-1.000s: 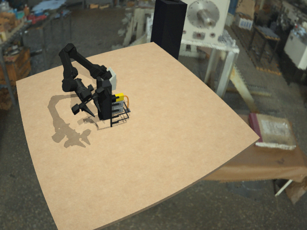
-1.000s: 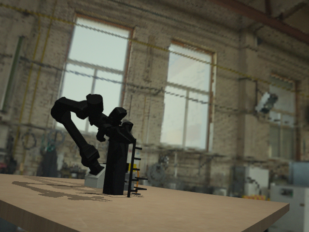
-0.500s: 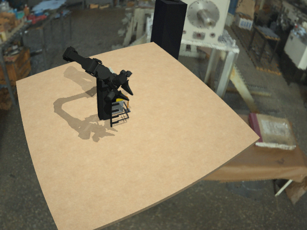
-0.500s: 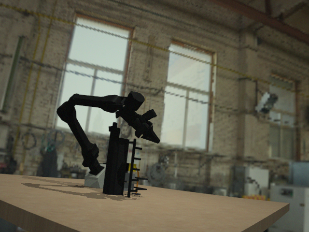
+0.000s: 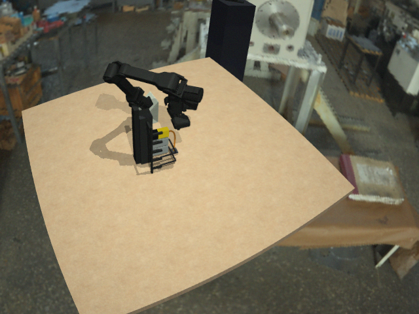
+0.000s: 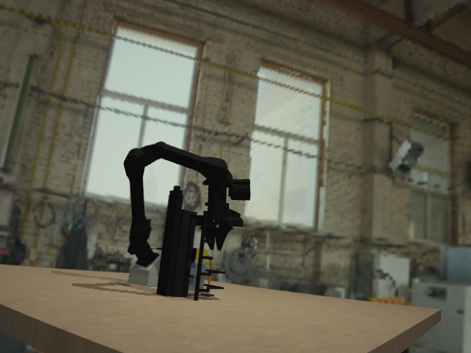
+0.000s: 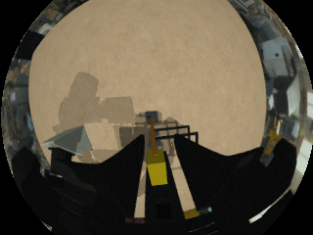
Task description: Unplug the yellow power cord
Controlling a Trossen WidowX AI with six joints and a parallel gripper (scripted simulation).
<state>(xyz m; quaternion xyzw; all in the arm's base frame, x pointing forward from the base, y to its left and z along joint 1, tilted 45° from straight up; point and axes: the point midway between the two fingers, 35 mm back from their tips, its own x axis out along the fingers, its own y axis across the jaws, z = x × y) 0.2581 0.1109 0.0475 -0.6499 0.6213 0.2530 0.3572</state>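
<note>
My gripper tip is 1 cm past the yellow plug, 8 cm to the left of it and 1 cm above it. From my gripper tip the other things lie so: power strip: 1 cm behind, 15 cm to the right, 2 cm below.
</note>
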